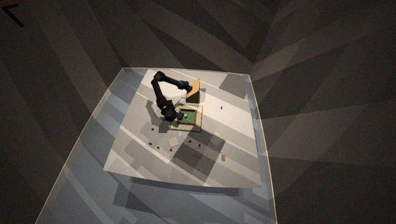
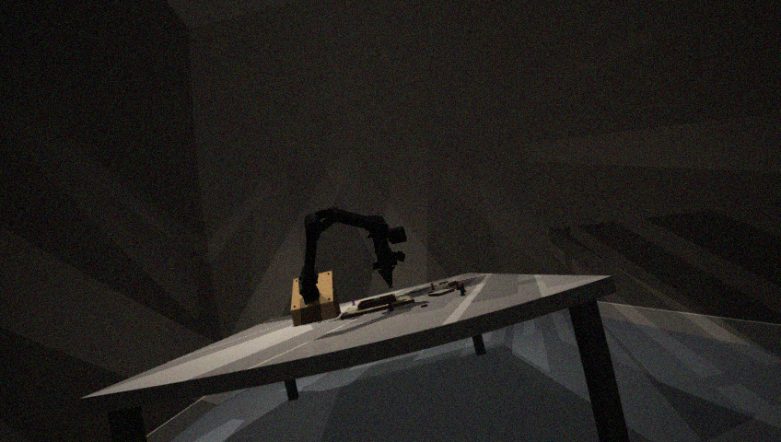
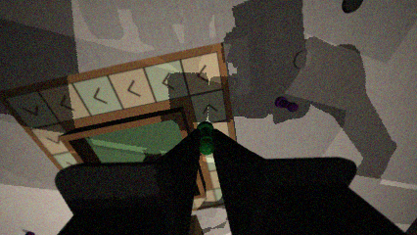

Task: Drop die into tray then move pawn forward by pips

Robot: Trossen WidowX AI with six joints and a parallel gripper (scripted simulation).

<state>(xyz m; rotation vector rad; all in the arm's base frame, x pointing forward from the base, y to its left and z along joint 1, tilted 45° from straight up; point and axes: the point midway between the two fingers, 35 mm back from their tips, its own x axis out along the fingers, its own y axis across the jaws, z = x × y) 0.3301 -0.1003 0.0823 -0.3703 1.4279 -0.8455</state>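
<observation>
Right now the white die is 100 mm to the left of my gripper tip, 60 mm below it and 60 mm behind it. The rest, counted from my gripper tip: green dice tray: 110 mm to the left, 70 mm below, 60 mm behind; flat pale card: 370 mm to the left, 160 mm ahead, 80 mm below; green pawn: 10 mm above.
</observation>
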